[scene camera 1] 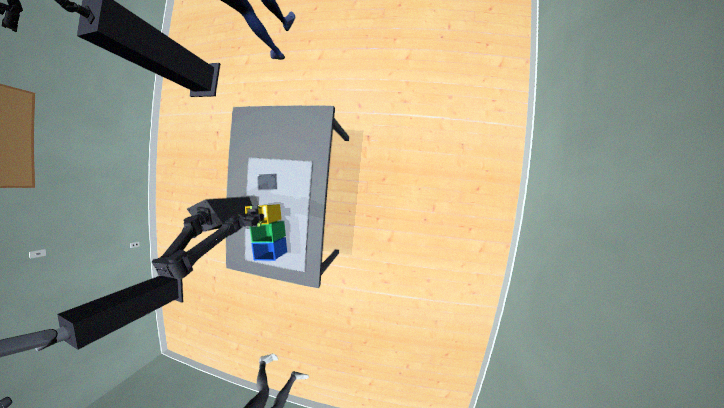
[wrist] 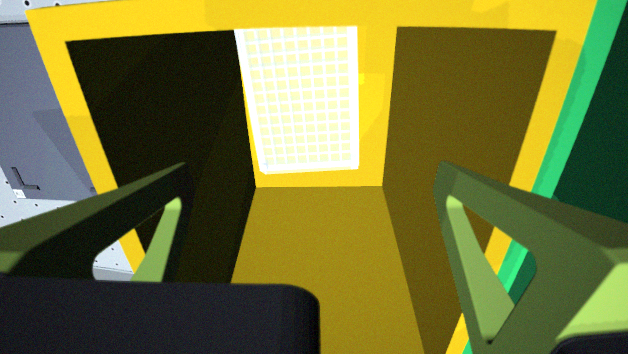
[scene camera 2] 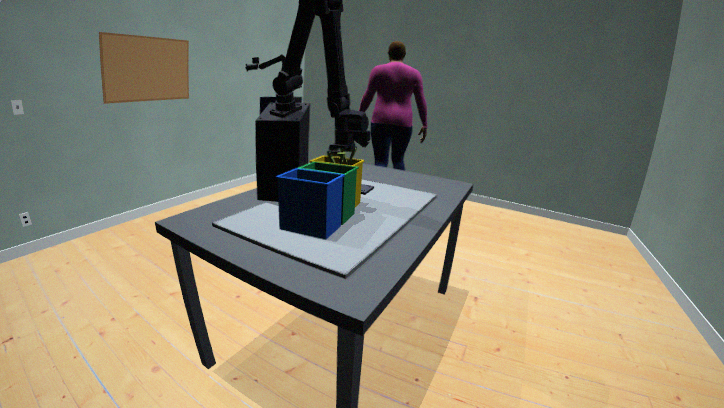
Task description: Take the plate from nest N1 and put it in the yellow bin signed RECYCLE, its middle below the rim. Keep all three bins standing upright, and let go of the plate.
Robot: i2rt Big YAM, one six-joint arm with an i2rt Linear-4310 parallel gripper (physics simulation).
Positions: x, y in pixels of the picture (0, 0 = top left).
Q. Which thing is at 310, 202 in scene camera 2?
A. A blue bin.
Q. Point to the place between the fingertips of my gripper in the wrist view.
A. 313, 175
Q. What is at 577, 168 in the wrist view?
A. A green bin.
